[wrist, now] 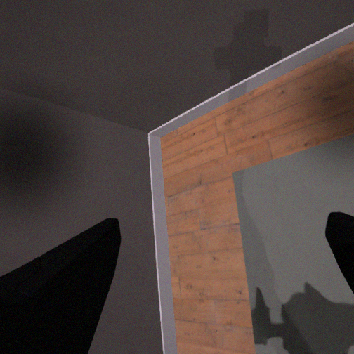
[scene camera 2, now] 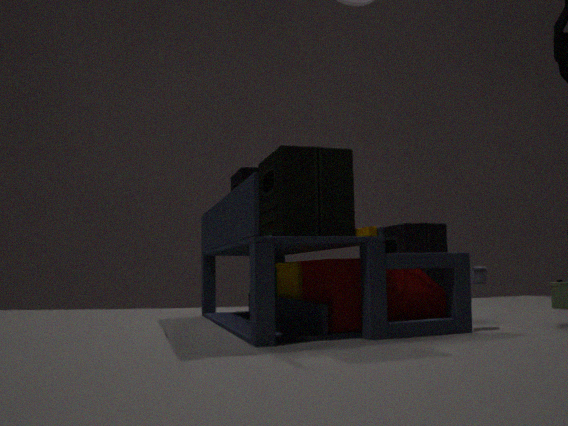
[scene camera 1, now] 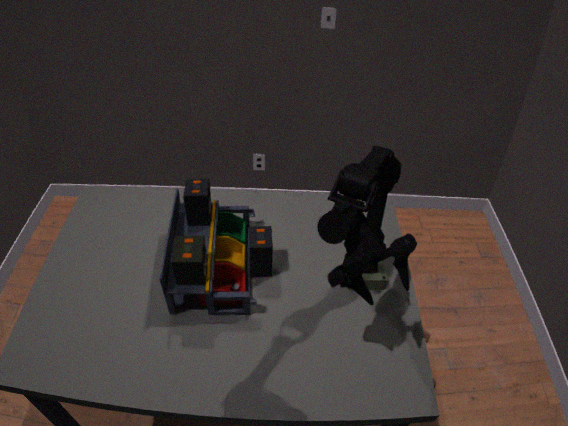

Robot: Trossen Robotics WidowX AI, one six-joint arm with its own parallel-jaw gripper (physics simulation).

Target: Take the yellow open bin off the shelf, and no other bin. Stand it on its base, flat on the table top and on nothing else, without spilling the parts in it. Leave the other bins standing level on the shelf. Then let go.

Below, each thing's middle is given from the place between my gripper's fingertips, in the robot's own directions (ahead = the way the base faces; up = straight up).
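The yellow open bin (scene camera 1: 227,250) sits 30 cm below my hand, 39 cm ahead of it and 38 cm to the right of it. As for the green bin (scene camera 1: 228,224), it is well below my hand, a long way ahead of it and far to the right of it.
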